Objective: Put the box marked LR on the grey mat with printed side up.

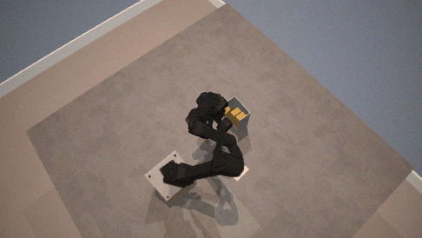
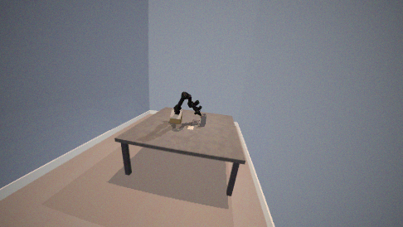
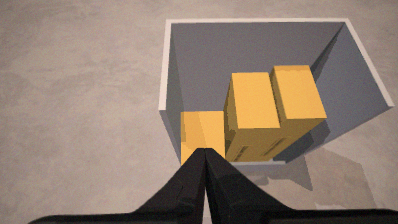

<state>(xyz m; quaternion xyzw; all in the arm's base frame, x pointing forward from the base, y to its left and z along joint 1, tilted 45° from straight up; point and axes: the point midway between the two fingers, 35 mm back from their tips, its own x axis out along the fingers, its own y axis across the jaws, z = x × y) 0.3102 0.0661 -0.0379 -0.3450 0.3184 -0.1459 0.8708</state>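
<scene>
My gripper tip is now 80 mm past the grey mat, 40 mm to the right of it and 120 mm above it.
</scene>
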